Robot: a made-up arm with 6 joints.
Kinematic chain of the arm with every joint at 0, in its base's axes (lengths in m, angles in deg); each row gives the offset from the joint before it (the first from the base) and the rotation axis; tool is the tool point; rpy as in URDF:
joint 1: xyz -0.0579 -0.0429 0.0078 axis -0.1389 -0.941 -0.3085
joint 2: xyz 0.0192 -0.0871 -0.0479 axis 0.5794 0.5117 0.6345
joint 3: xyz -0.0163 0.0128 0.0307 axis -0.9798 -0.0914 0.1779
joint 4: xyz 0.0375 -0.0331 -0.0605 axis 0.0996 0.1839 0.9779
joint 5: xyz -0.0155 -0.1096 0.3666 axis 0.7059 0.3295 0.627
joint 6: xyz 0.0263 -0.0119 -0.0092 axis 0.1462 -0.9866 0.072
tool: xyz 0.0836 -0.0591 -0.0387 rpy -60.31 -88 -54.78
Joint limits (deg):
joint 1: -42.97..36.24
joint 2: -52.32..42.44
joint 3: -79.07..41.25
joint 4: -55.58..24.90
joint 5: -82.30..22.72
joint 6: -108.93..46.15
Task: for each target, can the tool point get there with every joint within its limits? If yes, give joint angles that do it. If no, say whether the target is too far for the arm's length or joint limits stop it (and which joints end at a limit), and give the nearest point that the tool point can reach.
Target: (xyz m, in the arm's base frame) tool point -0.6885 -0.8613 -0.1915
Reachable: no: too far | nearest point -0.3435 -0.4743 -0.0832 | short by 0.530 m
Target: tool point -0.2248 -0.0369 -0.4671
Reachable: no: joint limits stop it (at a limit: joint 1, joint 2, joint 3, joint 4) | nearest point -0.1371 -0.1962 -0.3871 | short by 0.199 m
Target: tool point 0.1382 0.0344 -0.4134
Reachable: no: joint limits stop it (at a limit: joint 1, joint 2, joint 4) | nearest point 0.1301 -0.1859 -0.3229 | short by 0.238 m
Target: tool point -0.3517 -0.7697 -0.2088
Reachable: no: too far | nearest point -0.2352 -0.5365 -0.1168 | short by 0.276 m
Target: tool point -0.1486 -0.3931 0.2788
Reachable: yes | joints -15.77 -36.05 -25.00 3.67 -64.45 -38.28
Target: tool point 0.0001 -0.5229 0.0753
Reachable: yes | joints -9.88 29.76 -31.02 -33.02 -60.33 -39.63
